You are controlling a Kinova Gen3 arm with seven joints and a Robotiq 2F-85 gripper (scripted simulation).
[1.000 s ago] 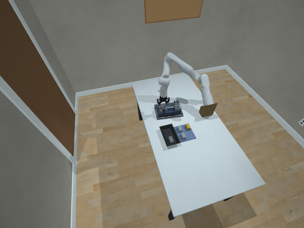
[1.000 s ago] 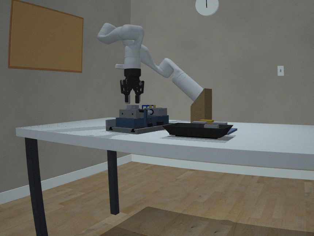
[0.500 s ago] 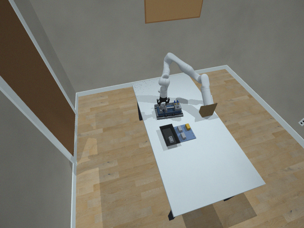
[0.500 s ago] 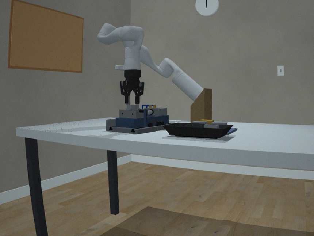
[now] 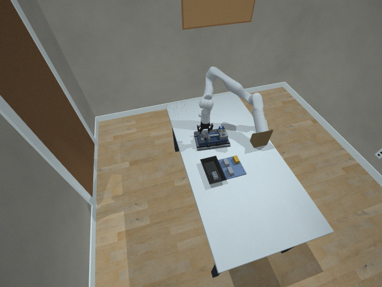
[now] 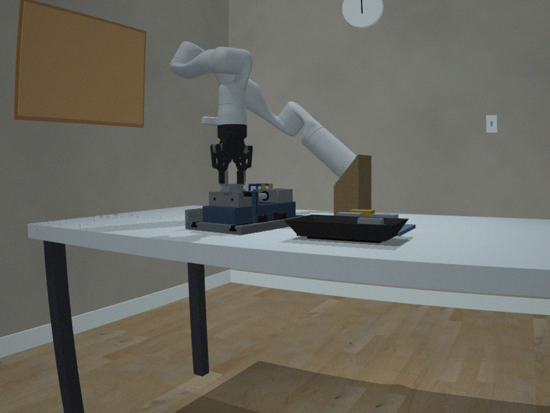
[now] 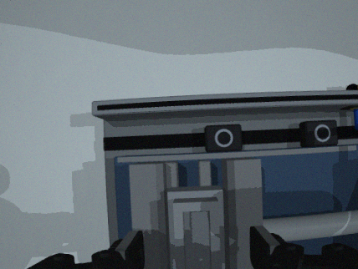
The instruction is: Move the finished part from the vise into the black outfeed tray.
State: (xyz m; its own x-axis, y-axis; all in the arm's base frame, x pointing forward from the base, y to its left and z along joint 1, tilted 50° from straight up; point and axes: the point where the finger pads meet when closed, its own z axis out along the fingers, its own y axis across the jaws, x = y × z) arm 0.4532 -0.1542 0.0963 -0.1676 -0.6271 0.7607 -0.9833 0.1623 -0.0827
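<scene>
The vise is 70 mm behind my hand, 20 mm to the left of it and 80 mm below it. Also, from my hand: yellow block (170 mm behind, 290 mm to the left, 100 mm below); blue plate (120 mm behind, 330 mm to the left, 120 mm below).
</scene>
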